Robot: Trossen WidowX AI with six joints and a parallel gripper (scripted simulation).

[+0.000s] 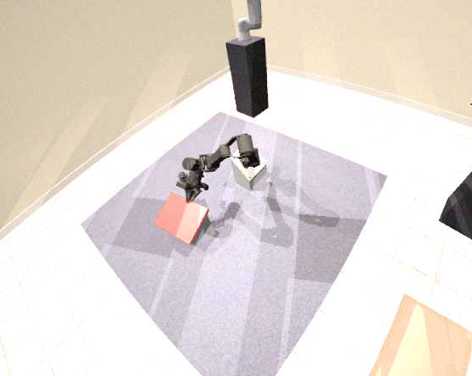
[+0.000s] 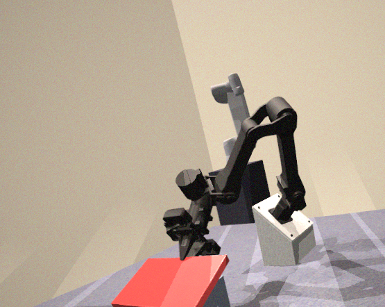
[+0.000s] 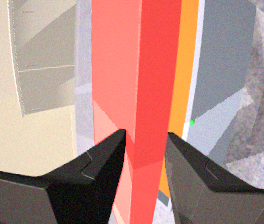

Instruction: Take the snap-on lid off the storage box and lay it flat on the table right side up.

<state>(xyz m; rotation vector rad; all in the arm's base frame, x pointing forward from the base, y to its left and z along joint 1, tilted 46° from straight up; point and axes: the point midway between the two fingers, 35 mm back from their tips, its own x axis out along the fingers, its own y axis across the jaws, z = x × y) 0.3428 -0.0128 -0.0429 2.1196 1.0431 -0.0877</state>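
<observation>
My gripper tip is 7 cm short of the red lid, 2 cm to the right of it and 2 cm above it. Round my gripper tip: grey storage box 6 cm ahead, 2 cm to the left, 9 cm below.
</observation>
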